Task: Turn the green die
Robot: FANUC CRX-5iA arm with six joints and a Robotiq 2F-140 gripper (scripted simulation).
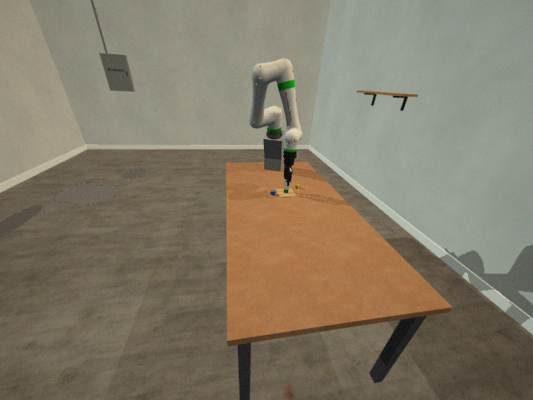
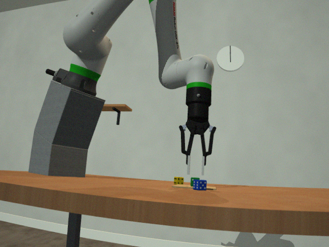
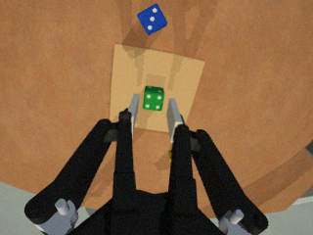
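The green die is 60 mm below my hand. Round my hand: blue die 110 mm to the right, 60 mm below, 30 mm ahead; then yellow die 120 mm to the left, 80 mm behind, 60 mm below; then tan mat 70 mm below.
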